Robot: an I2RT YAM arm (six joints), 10 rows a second.
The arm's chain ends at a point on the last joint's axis. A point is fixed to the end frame.
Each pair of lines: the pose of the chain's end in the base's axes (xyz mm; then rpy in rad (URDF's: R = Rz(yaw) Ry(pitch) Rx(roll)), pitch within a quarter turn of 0, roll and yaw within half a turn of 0), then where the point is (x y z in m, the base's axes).
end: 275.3, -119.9, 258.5, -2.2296, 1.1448, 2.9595
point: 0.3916 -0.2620 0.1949
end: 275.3, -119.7, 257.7, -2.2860, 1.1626, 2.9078
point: 0.3930 -0.2606 0.1941
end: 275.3, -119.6, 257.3, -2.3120, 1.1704, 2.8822
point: 0.3934 -0.2602 0.1937
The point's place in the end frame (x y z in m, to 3 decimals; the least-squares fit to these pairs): 0.000 0.049 0.188
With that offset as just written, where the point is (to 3 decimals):
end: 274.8, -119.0, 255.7, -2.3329, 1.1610, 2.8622
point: 0.392 -0.259 0.190
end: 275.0, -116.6, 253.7, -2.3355, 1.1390, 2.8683
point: 0.392 -0.255 0.184
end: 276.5, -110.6, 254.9, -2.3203, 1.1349, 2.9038
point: 0.396 -0.247 0.186
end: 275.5, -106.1, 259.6, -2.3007, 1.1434, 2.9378
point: 0.398 -0.241 0.193
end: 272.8, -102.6, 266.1, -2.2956, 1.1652, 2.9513
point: 0.398 -0.237 0.202
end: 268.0, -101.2, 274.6, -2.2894, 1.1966, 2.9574
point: 0.395 -0.236 0.216
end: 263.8, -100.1, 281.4, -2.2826, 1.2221, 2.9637
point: 0.392 -0.235 0.227
